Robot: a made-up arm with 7 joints.
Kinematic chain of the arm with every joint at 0, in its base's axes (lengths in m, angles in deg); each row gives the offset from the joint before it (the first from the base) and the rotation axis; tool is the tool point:
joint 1: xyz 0 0 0.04 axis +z
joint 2: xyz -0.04 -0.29 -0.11 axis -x
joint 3: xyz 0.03 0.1 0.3 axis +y
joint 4: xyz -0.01 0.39 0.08 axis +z
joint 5: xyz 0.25 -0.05 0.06 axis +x
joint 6: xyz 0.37 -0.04 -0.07 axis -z
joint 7: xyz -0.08 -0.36 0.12 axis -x
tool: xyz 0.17 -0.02 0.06
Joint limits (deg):
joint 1: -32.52..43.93
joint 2: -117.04..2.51
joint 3: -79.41..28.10
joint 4: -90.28..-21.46
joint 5: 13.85..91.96
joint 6: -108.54..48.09
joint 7: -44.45..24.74
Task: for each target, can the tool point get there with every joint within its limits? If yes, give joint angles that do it. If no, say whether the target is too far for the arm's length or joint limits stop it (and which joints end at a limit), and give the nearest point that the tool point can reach.
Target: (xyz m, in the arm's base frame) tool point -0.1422 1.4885 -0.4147
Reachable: no: joint limits stop it (at a limit: joint 1, joint 3, joint 4, joint 5, joint 7) | nearest point 0.4206 0.3758 -0.1334 | short by 1.278 m
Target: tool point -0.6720 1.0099 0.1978
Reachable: no: joint limits stop it (at a limit: joint 1, joint 2, joint 4, joint 5, joint 6, joint 7) | nearest point -0.4892 0.1279 0.2251 | short by 0.901 m
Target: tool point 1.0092 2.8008 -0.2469
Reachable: no: too far | nearest point 0.7310 0.6240 0.0730 | short by 2.218 m
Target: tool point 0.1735 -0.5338 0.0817
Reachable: yes | joints 19.15 -9.57 -27.38 -55.44 42.43 18.08 -24.19
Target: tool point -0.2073 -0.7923 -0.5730
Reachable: yes | joints -20.34 -87.87 10.86 -78.24 81.92 -92.22 -6.83
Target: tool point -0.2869 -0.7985 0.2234
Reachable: yes | joints -14.41 -7.51 -35.21 -77.73 54.84 -60.43 19.33
